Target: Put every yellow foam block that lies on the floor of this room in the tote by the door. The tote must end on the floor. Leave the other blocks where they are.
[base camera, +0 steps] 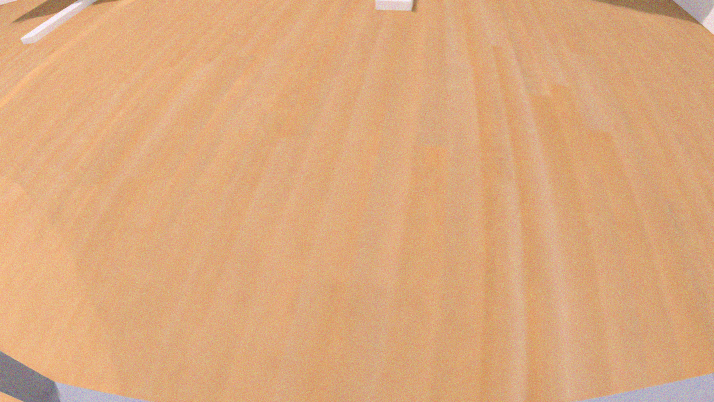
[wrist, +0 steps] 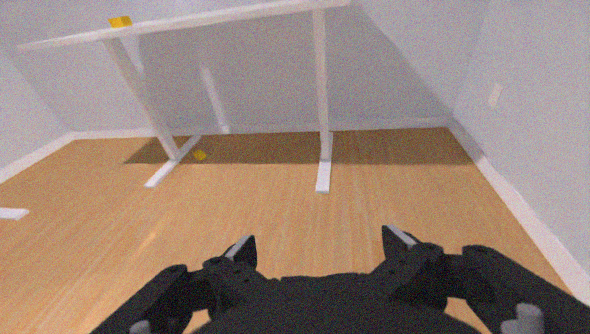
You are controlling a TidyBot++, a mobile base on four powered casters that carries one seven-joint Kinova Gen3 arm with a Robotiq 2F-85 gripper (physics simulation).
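Places are measured from the arm's base along level axes (x ahead, y left, z up), in metres.
Where they show: gripper, between the fingertips: (wrist: 317,244).
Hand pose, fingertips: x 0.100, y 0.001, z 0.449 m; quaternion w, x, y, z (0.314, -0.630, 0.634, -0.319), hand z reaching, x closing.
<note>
Each offset is from my fingertips to the top centre of the thing. "pt": to the spot under its first point.
A yellow block @[0.800 m down, 1.434 m ahead, 0.909 m left] (wrist: 200,155) lies on the floor under the white table, just right of the table's left foot, in the wrist view. Another yellow block @[0.149 m up, 1.423 m ahead, 0.996 m left] (wrist: 120,21) sits on top of the table near its left end. My gripper (wrist: 317,244) is open and empty, above the floor and well in front of the table. The tote does not show in either view.
The white table (wrist: 210,19) stands along the back wall, its right foot (wrist: 323,176) (base camera: 394,5) and left foot @[pt 0.821 m down, 1.226 m ahead, 1.133 m left] (wrist: 162,173) (base camera: 55,22) reaching forward. Another white foot (wrist: 12,213) shows at the far left. A wall with a white baseboard (wrist: 525,215) runs along the right.
</note>
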